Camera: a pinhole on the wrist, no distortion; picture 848 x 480 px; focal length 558.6 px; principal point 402.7 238.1 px. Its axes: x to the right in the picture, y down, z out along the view. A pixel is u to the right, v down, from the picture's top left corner.
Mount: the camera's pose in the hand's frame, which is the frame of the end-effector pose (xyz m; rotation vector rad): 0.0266 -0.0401 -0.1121 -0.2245 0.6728 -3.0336
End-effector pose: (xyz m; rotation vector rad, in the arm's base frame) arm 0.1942 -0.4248 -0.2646 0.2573 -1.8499 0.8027
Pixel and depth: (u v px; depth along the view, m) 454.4 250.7 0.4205
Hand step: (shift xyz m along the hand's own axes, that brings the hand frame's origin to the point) 0.0494 -0.2269 0.2661
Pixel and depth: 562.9 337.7 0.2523
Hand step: -0.0084 -0.1906 0.1048
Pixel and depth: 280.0 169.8 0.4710
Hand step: 0.1980 -0.1792 0.3205
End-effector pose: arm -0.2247 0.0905 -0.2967 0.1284 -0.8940 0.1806
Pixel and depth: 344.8 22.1 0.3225
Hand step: 0.1074 -0.0602 0.2251
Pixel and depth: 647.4 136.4 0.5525
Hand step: -0.1316 -0.1939 0.4582
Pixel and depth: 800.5 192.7 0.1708
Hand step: -0.0687 -0.1059 0.0632
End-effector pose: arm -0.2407 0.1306 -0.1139 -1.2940 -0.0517 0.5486
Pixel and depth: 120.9 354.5 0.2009
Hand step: 0.1560 -0.1564 0.0366
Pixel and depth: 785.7 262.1 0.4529
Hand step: -0.2146 -0.2649 0.3275
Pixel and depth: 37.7 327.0 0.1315
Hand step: 0.1307 -0.1093 -0.0146
